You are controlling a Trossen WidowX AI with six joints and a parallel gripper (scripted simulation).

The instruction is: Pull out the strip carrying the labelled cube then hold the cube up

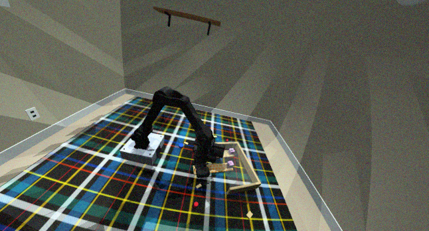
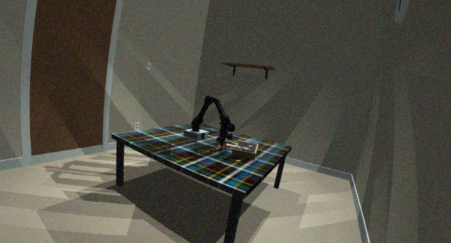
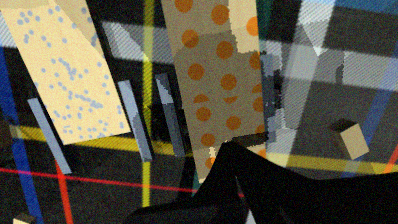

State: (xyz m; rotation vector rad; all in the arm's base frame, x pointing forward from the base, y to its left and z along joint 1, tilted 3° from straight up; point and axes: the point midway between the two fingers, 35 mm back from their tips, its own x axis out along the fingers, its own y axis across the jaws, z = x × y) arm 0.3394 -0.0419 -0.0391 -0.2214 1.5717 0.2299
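Now: the dotted strip 9 cm ahead of my gripper tip and 3 cm to the left of it.
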